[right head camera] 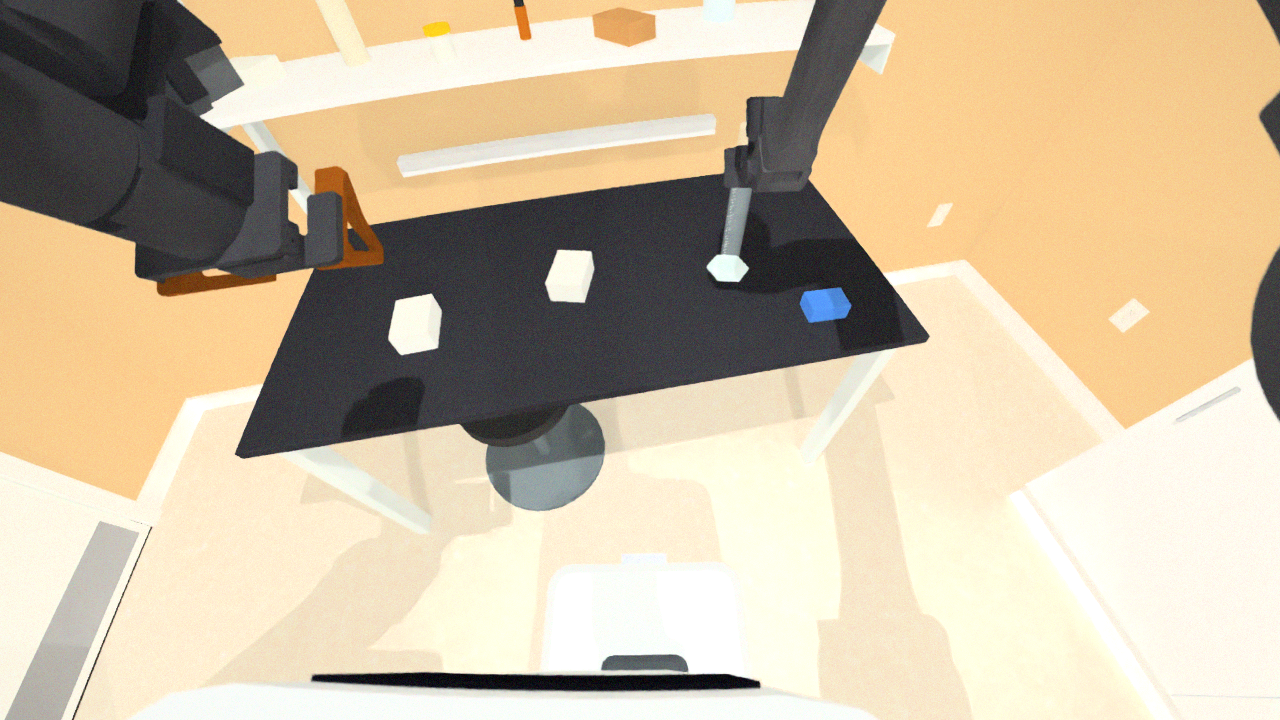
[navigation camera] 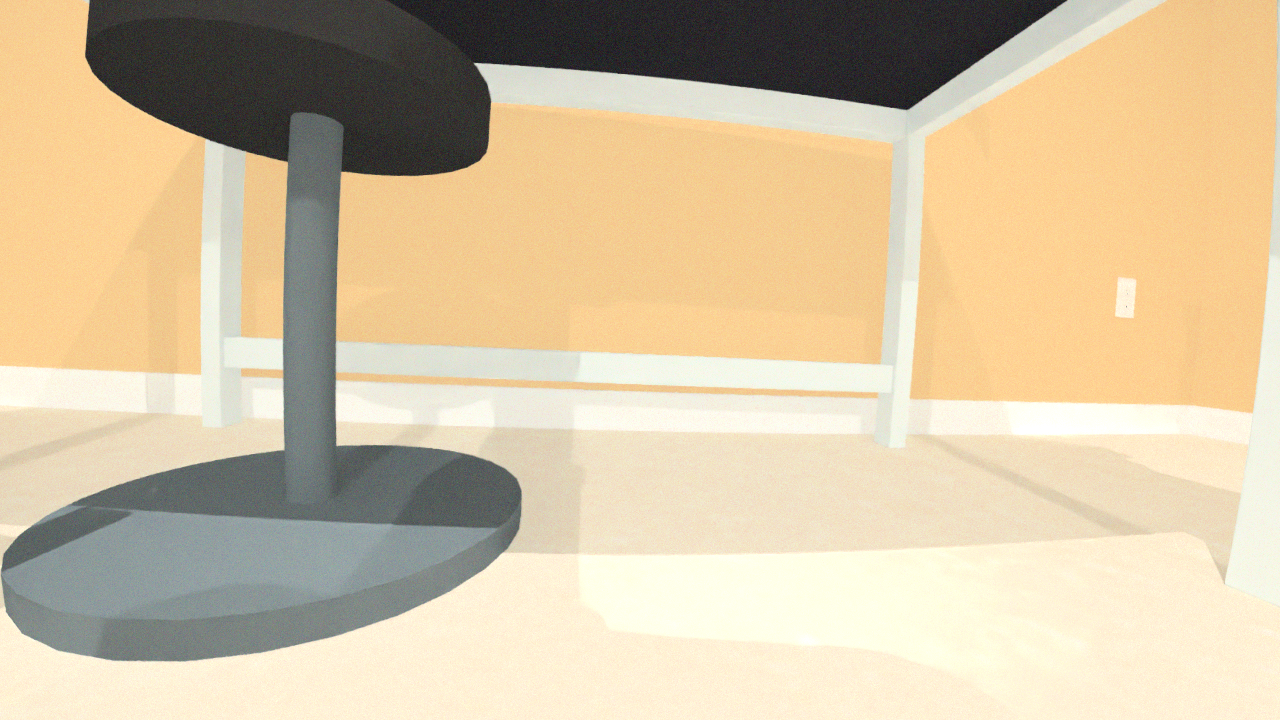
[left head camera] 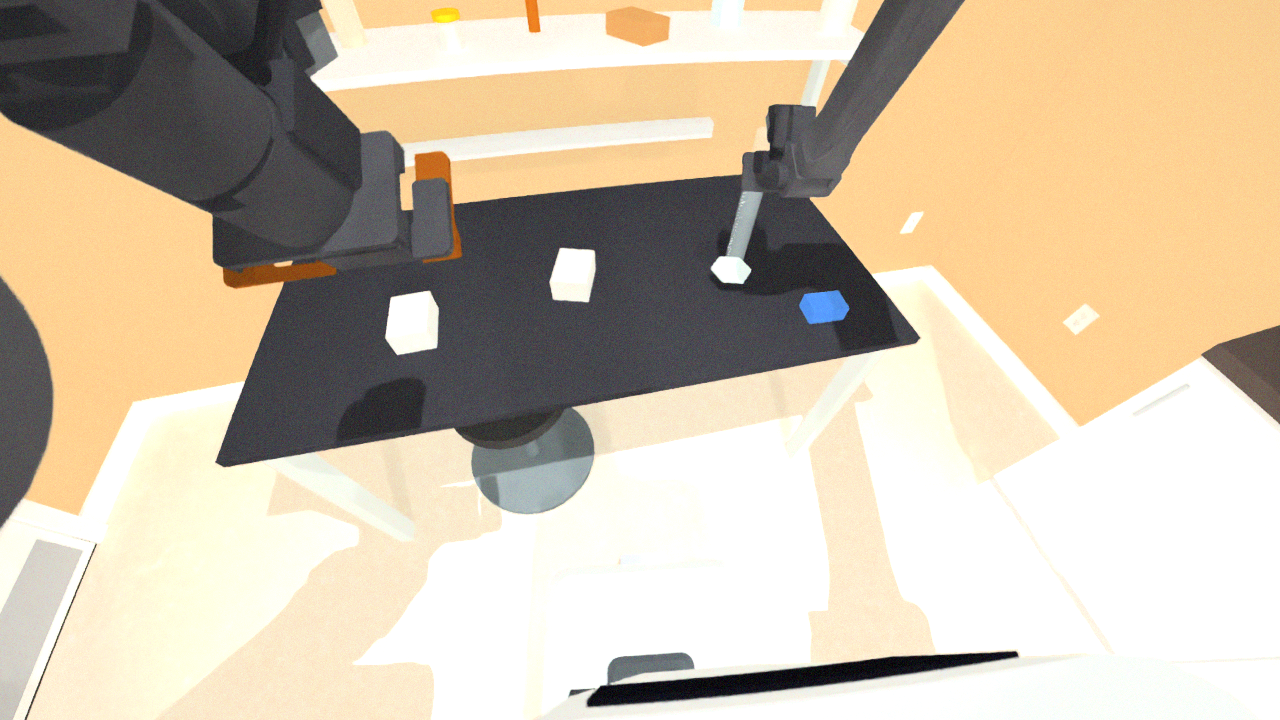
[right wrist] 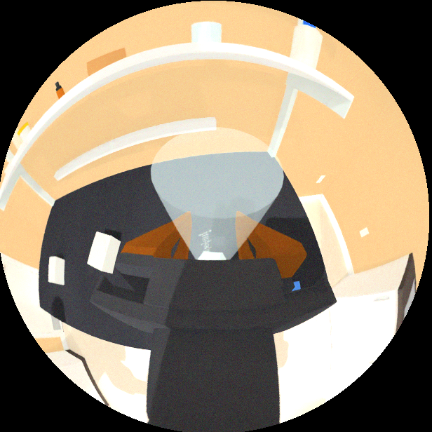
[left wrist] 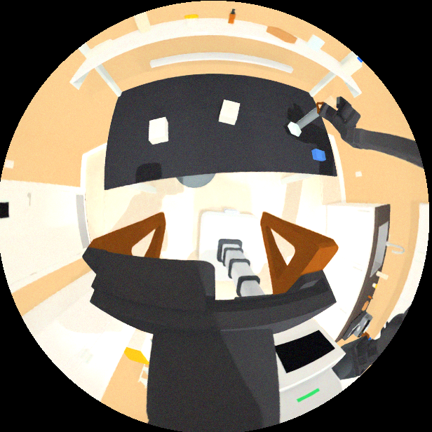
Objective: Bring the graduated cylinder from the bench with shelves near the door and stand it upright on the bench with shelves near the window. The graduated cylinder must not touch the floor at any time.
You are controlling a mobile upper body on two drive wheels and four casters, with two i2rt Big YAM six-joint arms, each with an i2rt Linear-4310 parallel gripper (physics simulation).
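Frame: origin at the left arm's base, x ahead, y left, z up, level; millimetres.
Seen in the pictures: left gripper, fingertip midpoint: (right head camera: 327, 264) (left head camera: 396, 257).
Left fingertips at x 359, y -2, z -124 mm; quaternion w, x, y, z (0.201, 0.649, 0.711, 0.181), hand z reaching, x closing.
Observation:
Pixels of each thing's top centre, then the offset from my left fingertips to it. "spot": a spot on its surface instead. Level surfaces: height alone.
- clear graduated cylinder at its top centre: (right head camera: 750, 125) (left head camera: 767, 131) 500 mm ahead, 454 mm right, 135 mm down
- black bench top at its surface level: 523 mm down
- blue block at its top centre: (right head camera: 827, 298) (left head camera: 827, 301) 405 mm ahead, 669 mm right, 483 mm down
- shelf at its surface level: 66 mm down
- brown box at a spot on its surface: (left head camera: 637, 25) spot: 733 mm ahead, 228 mm right, 33 mm down
The clear graduated cylinder (left head camera: 741, 228) (right head camera: 735, 223) (left wrist: 307, 119) (right wrist: 216, 192) has a pale hexagonal base and looks about upright. My right gripper (left wrist: 319, 104) (right wrist: 213, 216) is shut on its upper part, with the orange fingers on both sides. The base shows over the right part of the black bench top (left head camera: 537, 376) (right head camera: 537, 358) (left wrist: 215, 155); whether it touches the top cannot be told. My left gripper (left head camera: 358, 264) (right head camera: 286, 268) (left wrist: 212, 217) is open and empty, to the left and nearer. Door and window do not show clearly, so I cannot tell which bench this is.
Two white boxes (left head camera: 412, 322) (left head camera: 572, 274) and a blue block (left head camera: 823, 306) (right head camera: 824, 304) lie on the bench. A shelf (left head camera: 554, 53) with bottles and a brown box (left head camera: 637, 25) is behind. A round stool (navigation camera: 313, 313) stands under the bench. A white cabinet (right head camera: 1163, 537) is at right.

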